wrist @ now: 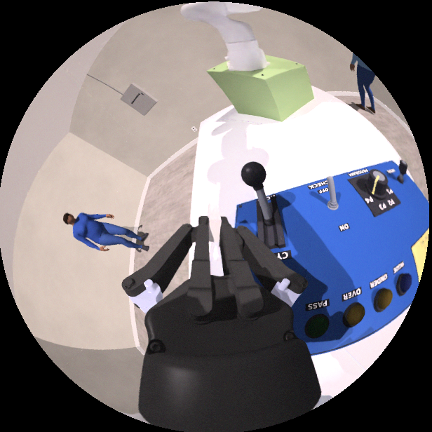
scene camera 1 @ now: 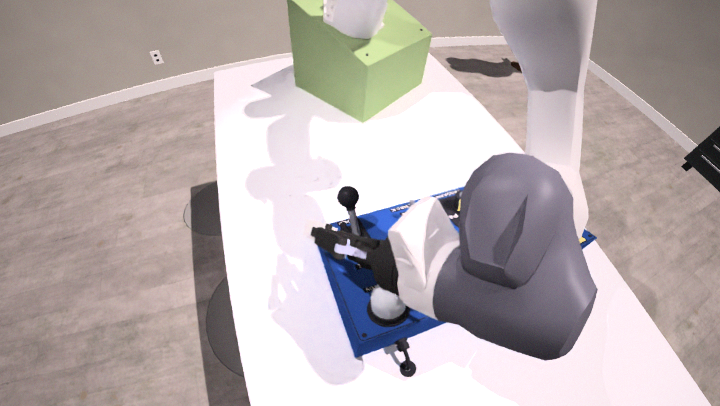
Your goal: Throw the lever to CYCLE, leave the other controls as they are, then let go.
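Note:
The lever (scene camera 1: 354, 219) (wrist: 263, 202) has a grey shaft and a black ball knob. It stands in a black slot on the blue panel (scene camera 1: 347, 297) (wrist: 302, 215) and leans toward the slot end away from the CYCLE label (wrist: 283, 255), which is partly hidden. My gripper (scene camera 1: 318, 237) (wrist: 211, 211) is shut and empty, its two fingertips close together. In the wrist view it is left of the lever and lower than the knob. In the scene view its fingers overlap the lower shaft; I cannot tell whether they touch it.
The panel also carries a CHECK toggle (wrist: 331, 193), a PROGRAM knob (wrist: 377, 182), a small black switch (wrist: 402, 171), buttons including green PASS (wrist: 317, 326), and a white dome (scene camera 1: 387, 303). A small ball-ended handle (scene camera 1: 407, 368) sticks out. A green box (scene camera 1: 347, 80) (wrist: 280, 95) stands behind.

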